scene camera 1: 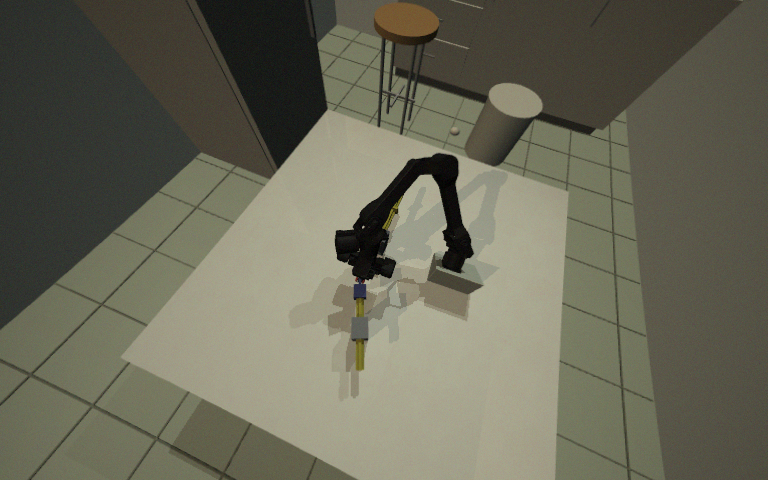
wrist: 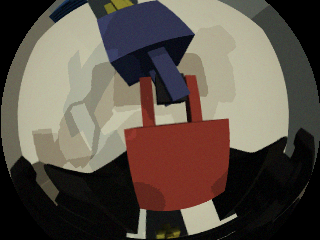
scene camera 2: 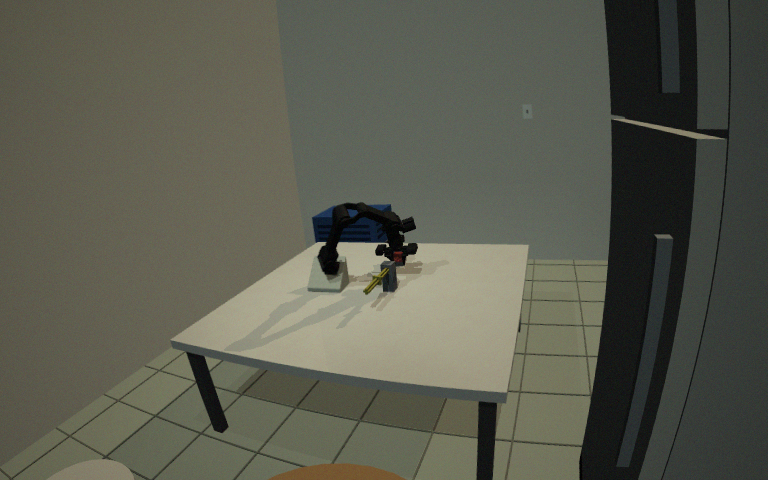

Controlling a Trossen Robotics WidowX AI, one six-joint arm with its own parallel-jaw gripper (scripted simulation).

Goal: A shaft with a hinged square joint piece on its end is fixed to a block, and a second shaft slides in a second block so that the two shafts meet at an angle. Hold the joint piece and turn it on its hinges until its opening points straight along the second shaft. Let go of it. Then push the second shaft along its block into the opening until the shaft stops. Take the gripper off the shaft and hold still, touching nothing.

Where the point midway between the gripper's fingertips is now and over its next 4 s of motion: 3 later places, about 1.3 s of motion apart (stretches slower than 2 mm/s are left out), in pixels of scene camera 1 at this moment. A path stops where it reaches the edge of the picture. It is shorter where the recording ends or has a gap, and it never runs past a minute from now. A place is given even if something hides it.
My gripper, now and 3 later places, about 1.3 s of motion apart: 363, 273; 363, 263; 369, 243; 372, 239
